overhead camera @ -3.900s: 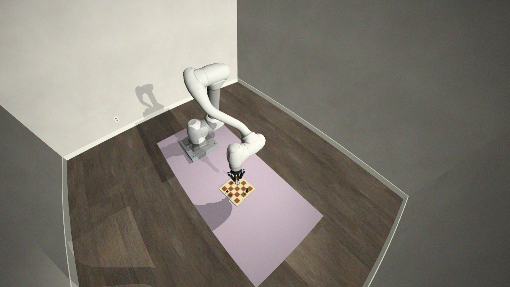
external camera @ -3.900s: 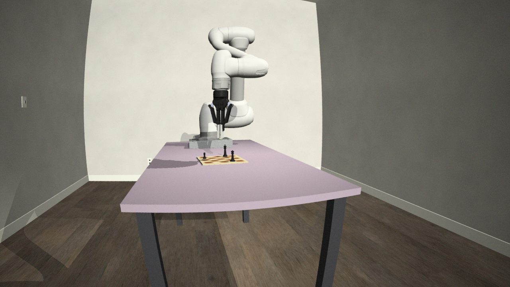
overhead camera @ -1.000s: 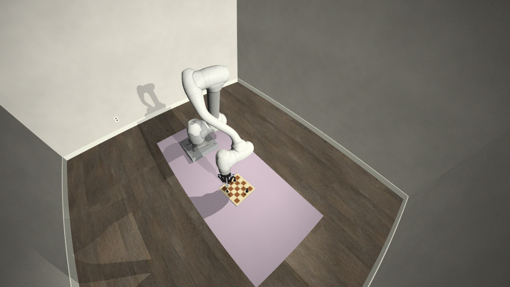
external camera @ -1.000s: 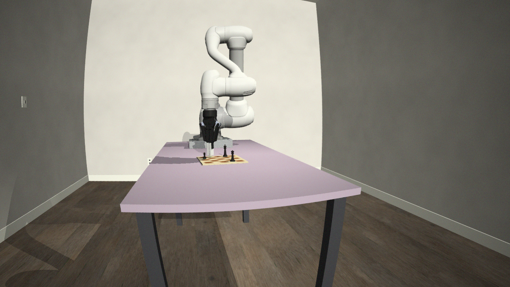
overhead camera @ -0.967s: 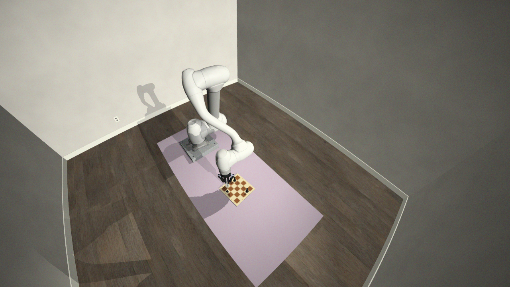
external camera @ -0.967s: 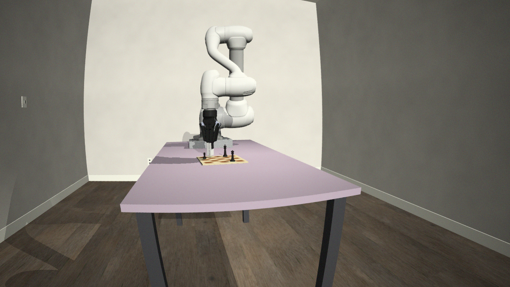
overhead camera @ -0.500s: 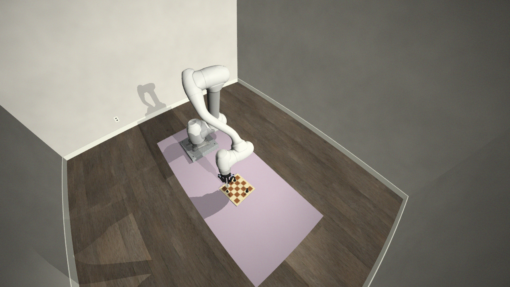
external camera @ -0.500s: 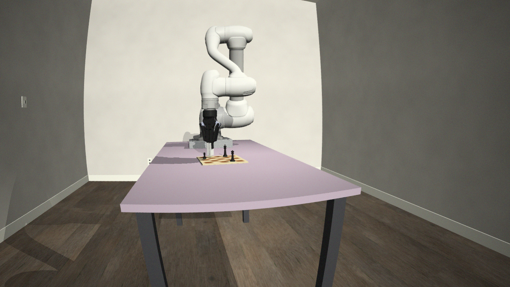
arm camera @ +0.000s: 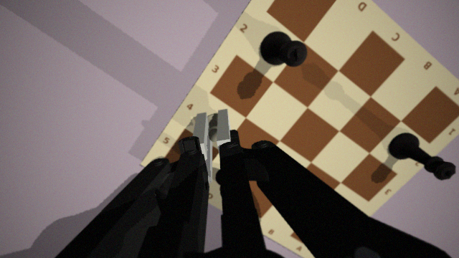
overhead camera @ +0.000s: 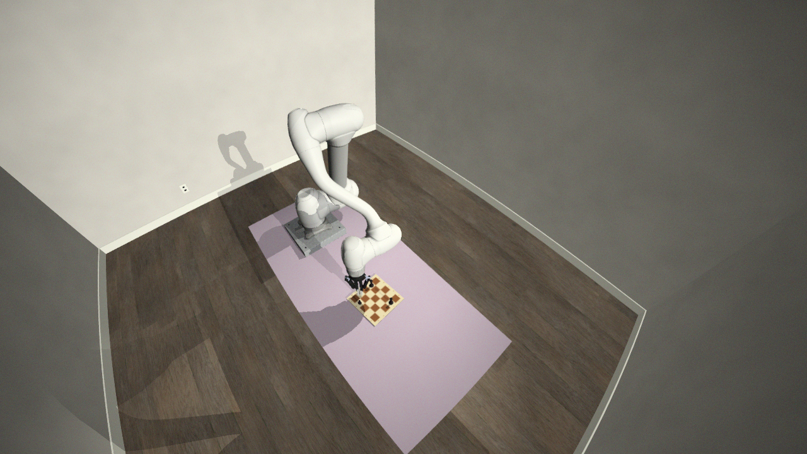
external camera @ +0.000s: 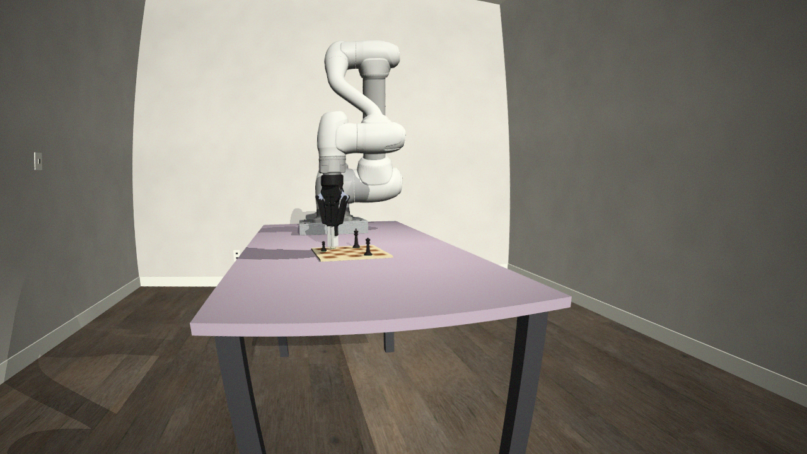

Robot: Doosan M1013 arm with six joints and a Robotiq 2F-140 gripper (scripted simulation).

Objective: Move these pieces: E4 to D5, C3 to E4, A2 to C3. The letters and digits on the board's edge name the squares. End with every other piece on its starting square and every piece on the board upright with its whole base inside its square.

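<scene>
Right now my hand is 30 mm above the white pawn. Round my hand: chessboard: 70 mm ahead, 60 mm to the left, 40 mm below; black pawn: 50 mm ahead, 30 mm to the right, 30 mm below; tall black piece: 10 mm behind, 80 mm to the left, 10 mm below.
</scene>
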